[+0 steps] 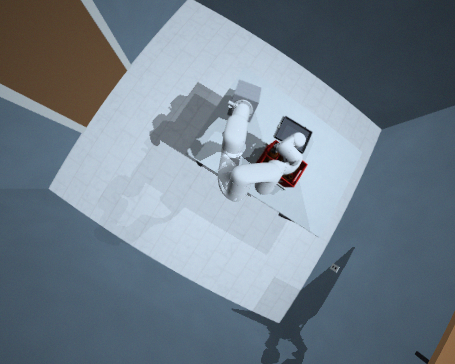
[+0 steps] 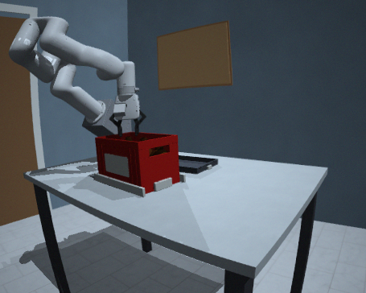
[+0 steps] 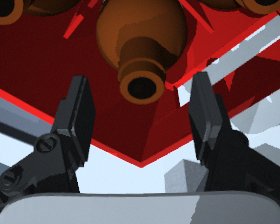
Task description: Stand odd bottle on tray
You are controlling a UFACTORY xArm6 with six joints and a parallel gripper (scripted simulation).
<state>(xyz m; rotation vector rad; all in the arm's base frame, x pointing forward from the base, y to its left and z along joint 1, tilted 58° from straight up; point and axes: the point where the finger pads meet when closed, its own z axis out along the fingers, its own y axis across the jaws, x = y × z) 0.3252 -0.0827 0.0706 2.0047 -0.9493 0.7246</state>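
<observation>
Now: hand 10 cm above the red crate, 8 cm short of it and 6 cm to the left of it. From my hand the other things lie so: glass bottle 10 cm below; then dark tray 23 cm to the left, 17 cm below, 12 cm ahead.
</observation>
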